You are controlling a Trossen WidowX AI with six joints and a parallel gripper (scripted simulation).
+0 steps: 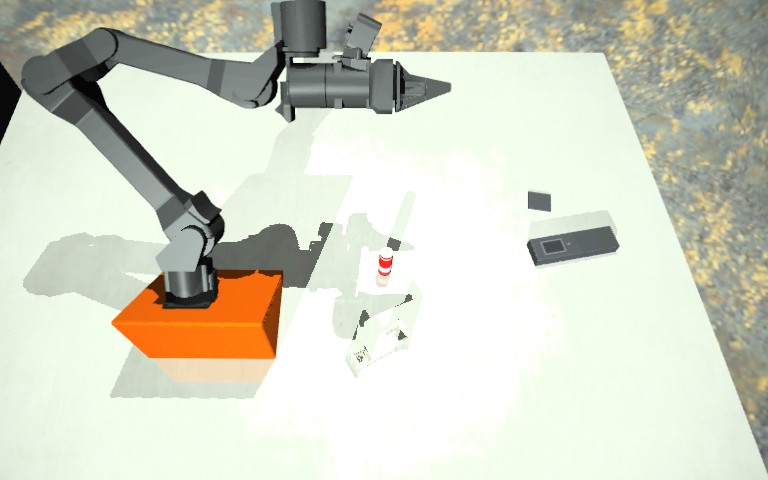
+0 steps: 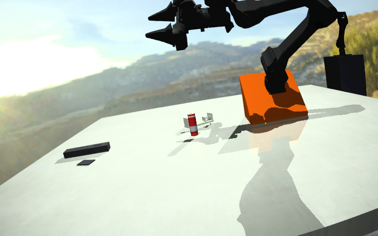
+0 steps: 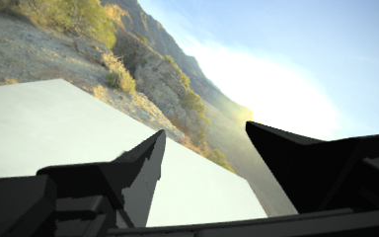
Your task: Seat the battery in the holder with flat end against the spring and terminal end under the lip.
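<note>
My gripper tip is 300 mm above the battery, 100 mm to the left of it and 70 mm past it. From my gripper tip the other things lie so: dark remote-like bar (310 mm below, 270 mm ahead, 60 mm to the right); then dark square (330 mm below, 230 mm ahead, 40 mm to the left).
</note>
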